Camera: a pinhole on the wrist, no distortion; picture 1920 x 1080 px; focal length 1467.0 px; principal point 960.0 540.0 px. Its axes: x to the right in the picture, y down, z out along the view. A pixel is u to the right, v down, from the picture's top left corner.
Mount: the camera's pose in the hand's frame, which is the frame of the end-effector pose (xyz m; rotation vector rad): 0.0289 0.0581 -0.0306 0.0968 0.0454 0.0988
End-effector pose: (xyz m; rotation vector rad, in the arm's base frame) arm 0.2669 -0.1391 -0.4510 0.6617 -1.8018 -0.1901
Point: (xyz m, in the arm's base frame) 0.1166 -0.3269 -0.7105
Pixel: outside the picture
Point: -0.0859 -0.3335 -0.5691
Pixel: 992.0 174.6
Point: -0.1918 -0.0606 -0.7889
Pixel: 185.3 792.9
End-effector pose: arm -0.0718 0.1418 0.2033 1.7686 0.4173 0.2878
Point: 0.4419 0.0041 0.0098
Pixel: outside the picture
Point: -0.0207 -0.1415 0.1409
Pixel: 401.7 474.8
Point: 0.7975 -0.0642 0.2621
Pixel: outside the picture
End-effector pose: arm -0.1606 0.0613 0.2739 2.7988 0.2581 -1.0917
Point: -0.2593 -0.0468 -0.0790
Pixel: 1398.3 666.3
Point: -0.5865 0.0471 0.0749
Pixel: 209.2 298.2
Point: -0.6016 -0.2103 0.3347
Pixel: outside the picture
